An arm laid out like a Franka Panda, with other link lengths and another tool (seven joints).
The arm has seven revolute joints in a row. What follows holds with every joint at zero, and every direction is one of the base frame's. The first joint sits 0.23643 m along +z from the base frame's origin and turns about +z. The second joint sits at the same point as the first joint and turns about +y. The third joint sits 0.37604 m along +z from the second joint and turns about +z. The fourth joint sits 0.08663 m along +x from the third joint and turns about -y. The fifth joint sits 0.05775 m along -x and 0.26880 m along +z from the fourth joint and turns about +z. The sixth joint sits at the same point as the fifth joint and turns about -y. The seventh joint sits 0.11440 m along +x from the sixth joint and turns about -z. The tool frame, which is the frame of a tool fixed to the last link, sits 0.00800 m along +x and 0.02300 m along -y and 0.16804 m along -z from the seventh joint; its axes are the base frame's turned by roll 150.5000, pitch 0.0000 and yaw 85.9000 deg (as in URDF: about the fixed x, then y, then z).
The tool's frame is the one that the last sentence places.
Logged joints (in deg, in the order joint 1, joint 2, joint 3, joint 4, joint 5, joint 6, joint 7), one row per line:
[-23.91 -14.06 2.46 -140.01 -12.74 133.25 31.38]
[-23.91 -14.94 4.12 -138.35 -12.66 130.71 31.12]
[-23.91 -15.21 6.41 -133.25 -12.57 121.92 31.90]
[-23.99 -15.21 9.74 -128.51 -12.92 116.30 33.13]
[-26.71 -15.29 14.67 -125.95 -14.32 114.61 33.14]
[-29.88 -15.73 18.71 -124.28 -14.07 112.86 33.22]
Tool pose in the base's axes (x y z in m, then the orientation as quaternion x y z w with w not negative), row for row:
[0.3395 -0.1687 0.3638 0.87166 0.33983 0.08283 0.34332]
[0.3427 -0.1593 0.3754 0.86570 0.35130 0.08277 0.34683]
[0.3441 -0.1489 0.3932 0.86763 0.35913 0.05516 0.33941]
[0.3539 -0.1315 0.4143 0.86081 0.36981 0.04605 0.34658]
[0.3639 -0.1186 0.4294 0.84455 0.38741 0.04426 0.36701]
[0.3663 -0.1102 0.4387 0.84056 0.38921 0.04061 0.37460]
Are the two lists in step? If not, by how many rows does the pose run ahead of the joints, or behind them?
They are in step.
